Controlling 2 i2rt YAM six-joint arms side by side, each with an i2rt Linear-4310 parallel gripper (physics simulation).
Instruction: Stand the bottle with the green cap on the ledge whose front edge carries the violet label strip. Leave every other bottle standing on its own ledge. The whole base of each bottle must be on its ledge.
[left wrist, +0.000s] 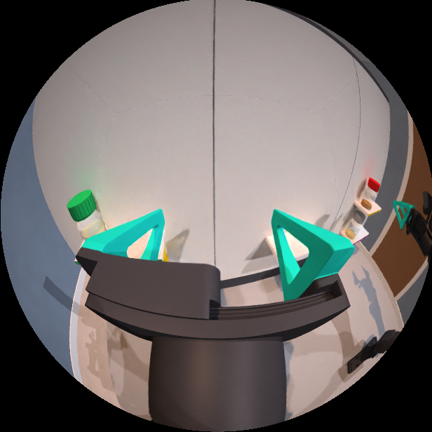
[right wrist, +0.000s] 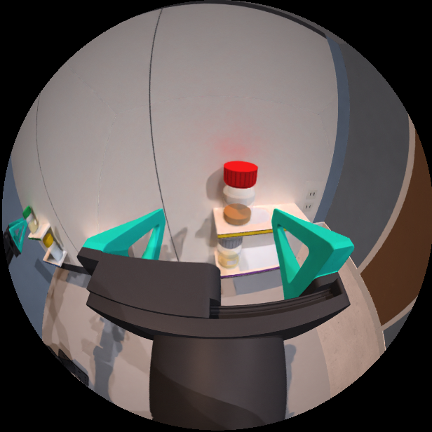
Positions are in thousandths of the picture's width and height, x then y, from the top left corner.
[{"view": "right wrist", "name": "right gripper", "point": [506, 497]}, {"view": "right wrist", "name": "red-capped bottle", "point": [552, 450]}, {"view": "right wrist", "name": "grey-capped bottle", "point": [529, 578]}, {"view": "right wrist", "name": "violet-strip ledge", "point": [605, 596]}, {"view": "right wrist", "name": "grey wall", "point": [517, 205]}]
